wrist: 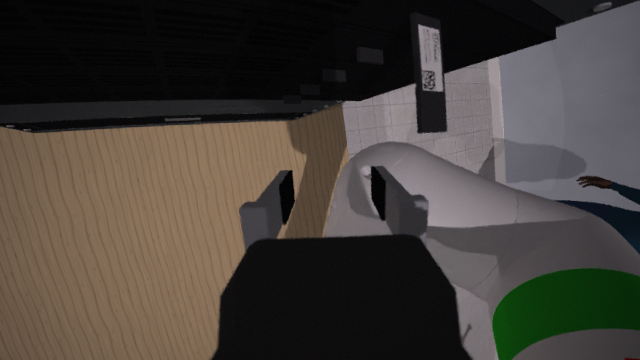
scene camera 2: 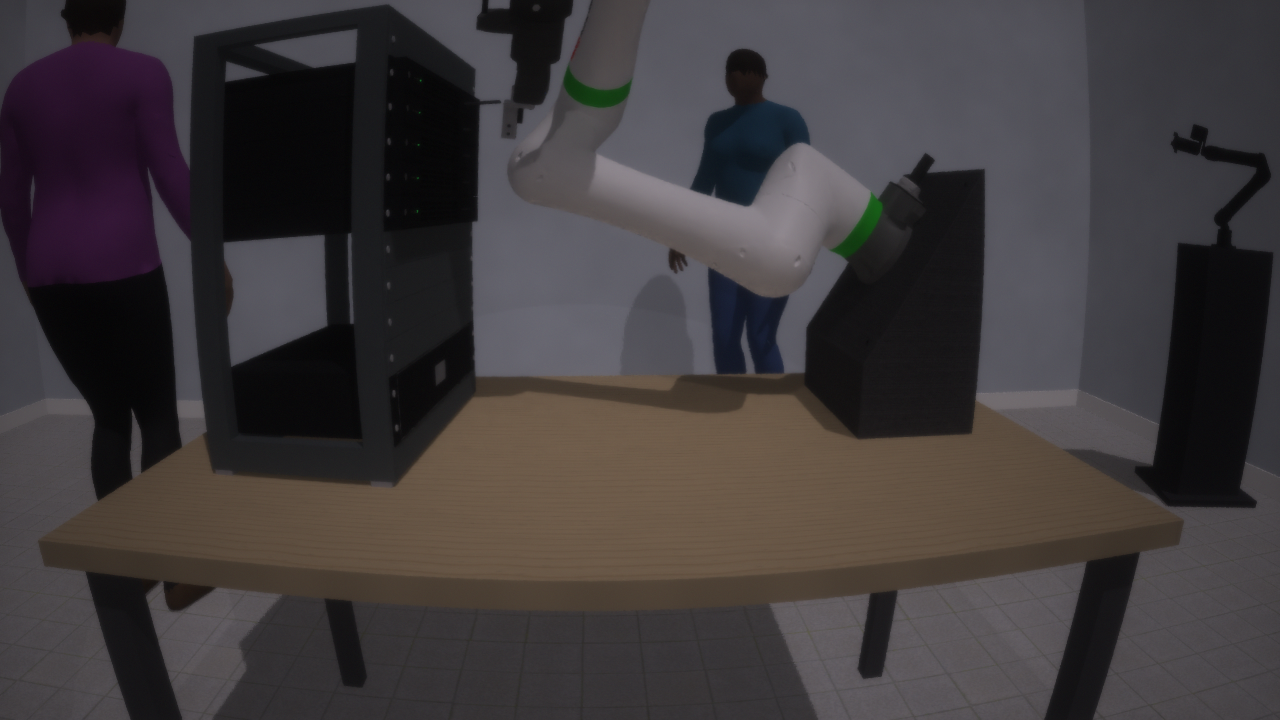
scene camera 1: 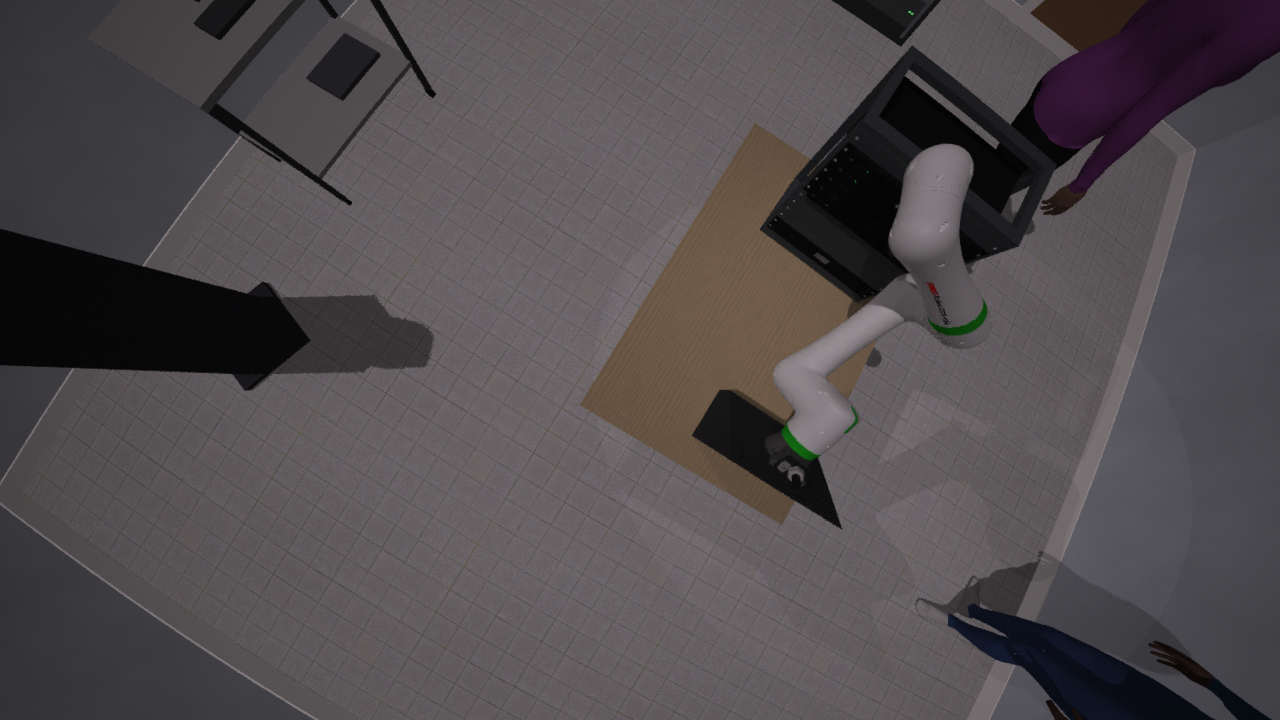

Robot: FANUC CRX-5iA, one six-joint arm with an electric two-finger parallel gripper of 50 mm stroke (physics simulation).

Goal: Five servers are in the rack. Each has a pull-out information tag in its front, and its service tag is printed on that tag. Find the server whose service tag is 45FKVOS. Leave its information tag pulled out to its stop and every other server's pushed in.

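Seen in the pictures: gripper, fingertip midpoint: (wrist: 332,184) (scene camera 2: 512,129); arm's base, origin of the base link: (scene camera 2: 887,249) (scene camera 1: 784,455).
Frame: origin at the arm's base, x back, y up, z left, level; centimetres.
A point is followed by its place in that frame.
Note:
The rack (scene camera 1: 971,107) @(z 45.5, x -89.9, y 32.8 cm) (scene camera 2: 371,223) @(z 60.6, x -61.1, y 5.3 cm) holds the stacked black servers (scene camera 2: 434,143) @(z 42.5, x -62.8, y 16.1 cm) (wrist: 150,50) @(z 37.0, x -64.2, y 16.7 cm) in its upper part. One information tag (scene camera 2: 487,102) @(z 24.8, x -63.3, y 24.0 cm) (wrist: 431,75) @(z 24.1, x -64.4, y 24.3 cm) sticks far out of the topmost server's front. Its white label with a code square faces the wrist camera; the print is too small and blurred to read. Several other tags show as short grey ends below it, the nearest tag end (wrist: 370,55) @(z 24.8, x -66.9, y 19.9 cm) among them, and look pushed in. My gripper (scene camera 2: 510,119) @(z 25.8, x -58.3, y 18.9 cm) (wrist: 332,184) @(z 25.8, x -58.3, y 18.9 cm) is open and empty, just out from the pulled tag's end, with the tag right of the fingers in the wrist view. The arm hides the gripper in scene camera 1.
The arm's base sits on a black wedge stand (scene camera 1: 738,429) @(z 16.3, x 6.0, y 1.5 cm) (scene camera 2: 930,349) @(z 19.4, x 6.5, y -13.9 cm) on the wooden table (scene camera 1: 662,340) @(z 51.2, x 0.3, y -27.6 cm) (scene camera 2: 626,519) @(z 59.9, x -29.8, y -27.6 cm). My arm's white link (wrist: 465,200) @(z 13.8, x -58.4, y 20.8 cm) is close below and beside the fingers. People stand behind the rack and beyond the table. A dark pedestal (scene camera 2: 1221,376) stands at the right.

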